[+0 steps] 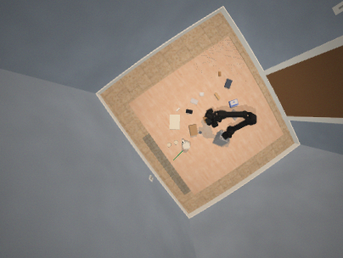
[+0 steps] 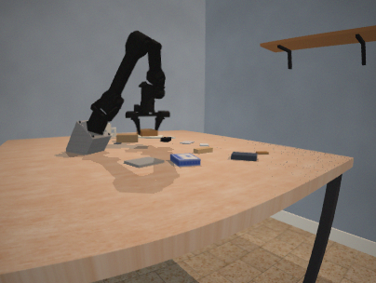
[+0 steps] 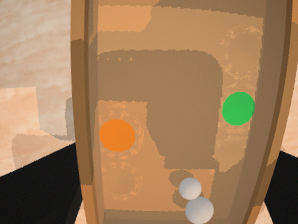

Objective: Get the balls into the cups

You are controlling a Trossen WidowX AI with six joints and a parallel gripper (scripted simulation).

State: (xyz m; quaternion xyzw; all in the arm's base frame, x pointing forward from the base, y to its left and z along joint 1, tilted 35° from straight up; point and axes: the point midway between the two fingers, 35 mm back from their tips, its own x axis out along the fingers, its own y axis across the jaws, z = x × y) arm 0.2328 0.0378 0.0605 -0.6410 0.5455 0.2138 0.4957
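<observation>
Now: the wooden puzzle 3 cm below my hand and 1 cm to the left of it. Also, from my hand: dark blue block (40 cm to the right, 15 cm ahead, 8 cm below); grey plate (25 cm to the right, 16 cm behind, 9 cm below); cream sheet (31 cm to the left, 20 cm ahead, 9 cm below).
</observation>
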